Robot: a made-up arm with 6 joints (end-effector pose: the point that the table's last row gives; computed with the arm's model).
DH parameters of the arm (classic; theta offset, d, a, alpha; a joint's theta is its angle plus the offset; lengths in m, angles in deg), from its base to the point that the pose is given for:
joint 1: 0 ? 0 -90
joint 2: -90 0 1.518 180
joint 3: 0 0 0 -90
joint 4: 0 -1.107 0 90
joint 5: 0 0.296 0 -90
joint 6: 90 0 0 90
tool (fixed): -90 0 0 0
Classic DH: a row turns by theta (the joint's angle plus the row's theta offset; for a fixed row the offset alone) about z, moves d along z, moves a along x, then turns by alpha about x.
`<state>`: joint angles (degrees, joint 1 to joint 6).
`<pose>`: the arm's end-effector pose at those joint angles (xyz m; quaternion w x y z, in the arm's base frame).
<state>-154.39 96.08 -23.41 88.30 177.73 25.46</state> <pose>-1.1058 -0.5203 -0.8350 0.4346 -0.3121 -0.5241 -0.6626</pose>
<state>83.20 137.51 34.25 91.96 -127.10 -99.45</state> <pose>0.1154 1.0531 -1.8297 0.6408 -0.7035 -0.2325 -0.2011</pose>
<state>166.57 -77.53 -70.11 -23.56 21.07 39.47</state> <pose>0.4221 0.1782 0.7884 0.2159 0.2019 -0.1543 0.9428</pose>
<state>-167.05 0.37 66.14 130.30 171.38 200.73</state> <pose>-0.2088 -0.2445 3.0551 0.5467 0.6071 0.3672 -0.4446</pose>
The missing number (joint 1, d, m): 0.435
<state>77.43 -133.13 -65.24 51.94 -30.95 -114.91</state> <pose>-0.0193 -0.9251 0.5105 0.5070 0.7125 0.0154 0.4848</pose>
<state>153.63 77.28 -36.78 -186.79 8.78 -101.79</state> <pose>-1.0815 0.2081 -0.2558 0.4131 0.7536 0.1042 -0.5007</pose>
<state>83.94 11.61 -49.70 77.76 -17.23 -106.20</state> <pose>0.1775 1.0780 1.0897 0.7839 -0.2252 0.4487 0.3653</pose>
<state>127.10 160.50 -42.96 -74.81 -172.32 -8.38</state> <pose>0.3002 -0.2683 -0.2932 0.2301 -0.3424 -0.4173 0.8098</pose>
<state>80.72 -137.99 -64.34 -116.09 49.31 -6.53</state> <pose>-0.2009 -0.4224 0.2945 0.0235 0.9360 0.1995 0.2890</pose>
